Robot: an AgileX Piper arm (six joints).
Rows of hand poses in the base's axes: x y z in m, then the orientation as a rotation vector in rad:
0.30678, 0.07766, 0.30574, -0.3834, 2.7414, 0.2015
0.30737, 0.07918, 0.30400, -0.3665, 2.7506, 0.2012
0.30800, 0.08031, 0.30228, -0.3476, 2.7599, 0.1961
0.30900, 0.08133, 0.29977, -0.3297, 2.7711, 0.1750
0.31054, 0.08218, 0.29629, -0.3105, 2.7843, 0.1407
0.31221, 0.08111, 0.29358, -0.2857, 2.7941, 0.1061
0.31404, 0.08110, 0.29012, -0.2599, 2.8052, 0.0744
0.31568, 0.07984, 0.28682, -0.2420, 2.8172, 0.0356
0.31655, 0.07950, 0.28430, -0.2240, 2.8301, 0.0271
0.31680, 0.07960, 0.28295, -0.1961, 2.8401, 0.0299
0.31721, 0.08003, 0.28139, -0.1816, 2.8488, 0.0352
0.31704, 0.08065, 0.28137, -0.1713, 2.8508, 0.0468
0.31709, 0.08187, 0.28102, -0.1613, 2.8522, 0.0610
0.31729, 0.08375, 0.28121, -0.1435, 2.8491, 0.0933
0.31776, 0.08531, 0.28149, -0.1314, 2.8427, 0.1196
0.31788, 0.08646, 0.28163, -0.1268, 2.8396, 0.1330
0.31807, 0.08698, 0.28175, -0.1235, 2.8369, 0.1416
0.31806, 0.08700, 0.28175, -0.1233, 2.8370, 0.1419
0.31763, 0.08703, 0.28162, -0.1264, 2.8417, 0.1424
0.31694, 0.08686, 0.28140, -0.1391, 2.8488, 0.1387
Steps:
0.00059, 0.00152, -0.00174, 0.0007, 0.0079, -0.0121
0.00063, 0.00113, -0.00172, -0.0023, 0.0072, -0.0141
0.00100, 0.00102, -0.00251, -0.0136, 0.0070, -0.0154
0.00154, 0.00085, -0.00348, -0.0227, 0.0074, -0.0179
0.00167, -0.00107, -0.00271, -0.0217, 0.0043, -0.0216
0.00183, -0.00001, -0.00346, -0.0198, 0.0063, -0.0219
0.00164, -0.00126, -0.00330, -0.0256, 0.0077, -0.0172
0.00087, -0.00034, -0.00252, -0.0048, 0.0111, -0.0139
0.00025, 0.00010, -0.00135, 0.0042, 0.0085, -0.0193
0.00041, 0.00043, -0.00156, 0.0046, 0.0082, -0.0097
-0.00017, 0.00062, -0.00002, 0.0089, 0.0022, -0.0060
0.00005, 0.00122, -0.00035, 0.0106, 0.0018, -0.0055
0.00020, 0.00188, 0.00019, 0.0241, -0.0016, -0.0090
0.00047, 0.00156, 0.00028, 0.0197, -0.0048, -0.0056
0.00012, 0.00115, 0.00014, 0.0099, -0.0022, -0.0018
0.00019, 0.00052, 0.00012, 0.0064, -0.0021, -0.0014
-0.00001, 0.00002, 0.00000, 0.0002, 0.0001, -0.0001
-0.00043, 0.00003, -0.00013, -0.0003, 0.0047, 0.0023
-0.00069, -0.00017, -0.00022, -0.0044, 0.0069, 0.0084

